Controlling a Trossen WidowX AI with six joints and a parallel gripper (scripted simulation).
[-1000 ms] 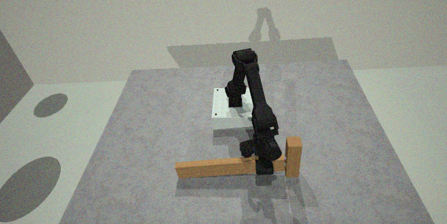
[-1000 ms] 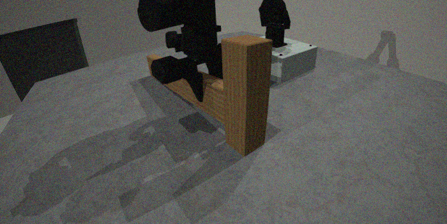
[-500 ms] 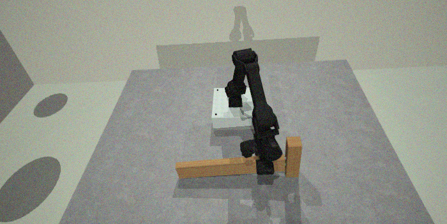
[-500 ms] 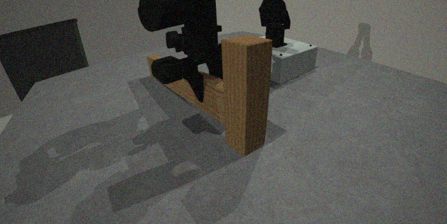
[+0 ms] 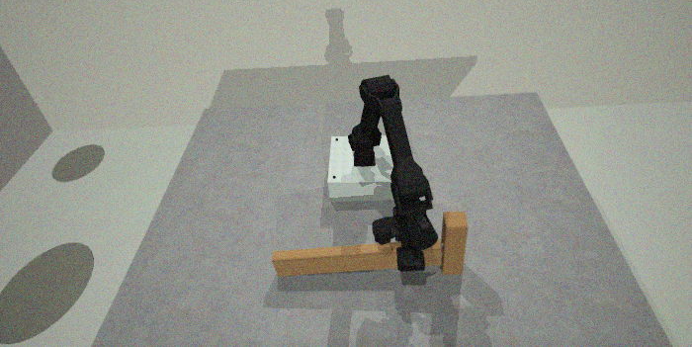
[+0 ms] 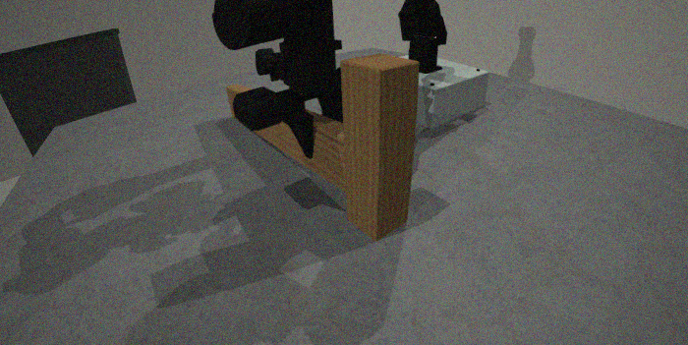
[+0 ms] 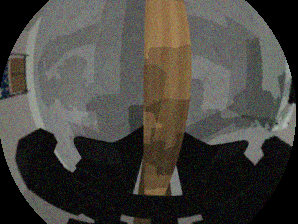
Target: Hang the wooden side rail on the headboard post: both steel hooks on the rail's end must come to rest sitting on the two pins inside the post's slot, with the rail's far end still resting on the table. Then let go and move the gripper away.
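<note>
Right now my gripper tip is 11 cm to the right of the headboard post and 4 cm below it.
</note>
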